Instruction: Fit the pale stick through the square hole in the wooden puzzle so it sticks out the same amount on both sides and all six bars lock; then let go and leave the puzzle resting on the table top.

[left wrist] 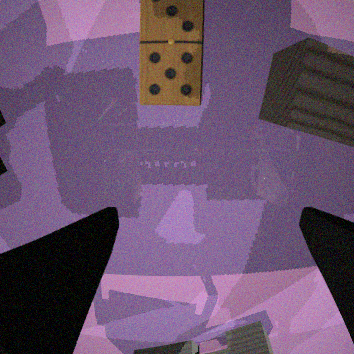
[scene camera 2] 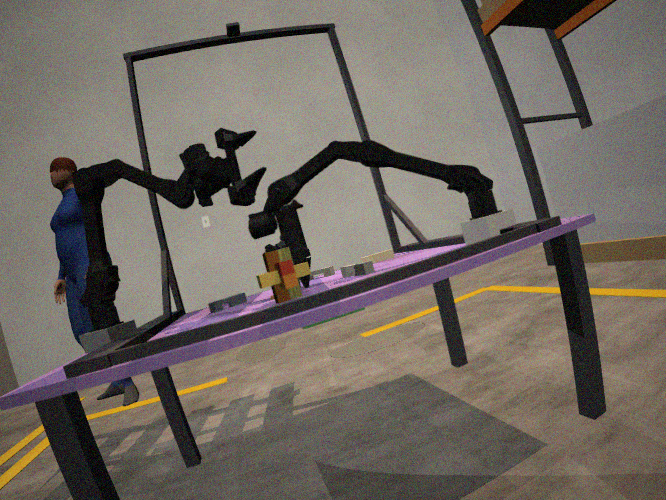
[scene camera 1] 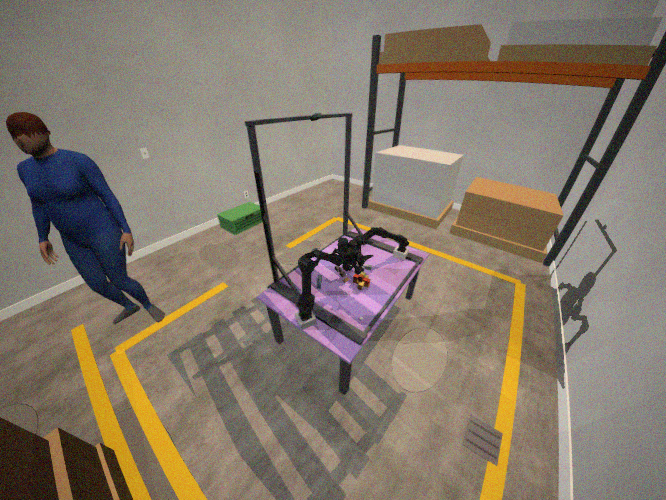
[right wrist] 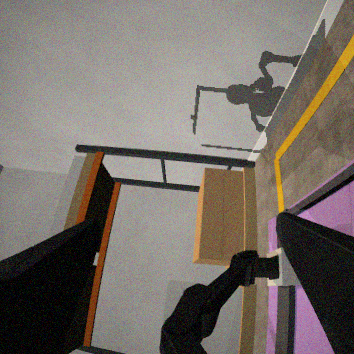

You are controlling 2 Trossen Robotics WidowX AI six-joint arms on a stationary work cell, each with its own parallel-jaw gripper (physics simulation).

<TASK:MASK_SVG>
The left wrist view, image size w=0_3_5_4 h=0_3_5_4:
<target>my left gripper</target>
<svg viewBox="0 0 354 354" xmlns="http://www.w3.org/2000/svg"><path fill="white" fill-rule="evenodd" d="M303 207L299 219L300 230L354 344L354 222L314 207ZM116 207L107 206L42 237L0 253L0 354L73 353L82 325L113 248L119 225Z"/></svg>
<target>wooden domino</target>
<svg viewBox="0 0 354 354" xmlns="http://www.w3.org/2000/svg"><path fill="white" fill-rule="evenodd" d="M140 0L139 103L141 105L199 106L201 104L204 0Z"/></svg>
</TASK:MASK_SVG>
